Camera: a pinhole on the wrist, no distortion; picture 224 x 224 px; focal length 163.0 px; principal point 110.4 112.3 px. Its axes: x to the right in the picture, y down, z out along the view. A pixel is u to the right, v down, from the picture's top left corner.
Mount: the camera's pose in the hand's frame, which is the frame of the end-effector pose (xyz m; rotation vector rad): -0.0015 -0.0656 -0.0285 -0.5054 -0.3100 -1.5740
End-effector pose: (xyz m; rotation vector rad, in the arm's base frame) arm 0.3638 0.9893 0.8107 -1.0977 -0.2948 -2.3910
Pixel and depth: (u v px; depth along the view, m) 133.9 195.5 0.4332
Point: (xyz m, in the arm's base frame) 0.4804 0.9665 1.2469
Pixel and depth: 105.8 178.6 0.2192
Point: 0.4168 0.9721 0.9943
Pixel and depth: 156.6 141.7 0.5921
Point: 0.6612 1.0808 1.3075
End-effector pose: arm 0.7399 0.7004 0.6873 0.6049 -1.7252 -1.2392
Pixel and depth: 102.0 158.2 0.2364
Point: 0.5593 0.7239 0.7601
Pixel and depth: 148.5 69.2 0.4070
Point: 0.4408 0.9502 0.6846
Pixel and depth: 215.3 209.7 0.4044
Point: 0.2216 0.6334 0.6558
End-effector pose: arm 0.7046 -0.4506 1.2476 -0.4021 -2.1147 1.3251
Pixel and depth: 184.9 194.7 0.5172
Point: 0.1375 -0.6493 1.2254
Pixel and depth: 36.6 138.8 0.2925
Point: 0.5309 -0.4263 1.0588
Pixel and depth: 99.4 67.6 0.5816
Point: 0.4555 -0.7076 0.8345
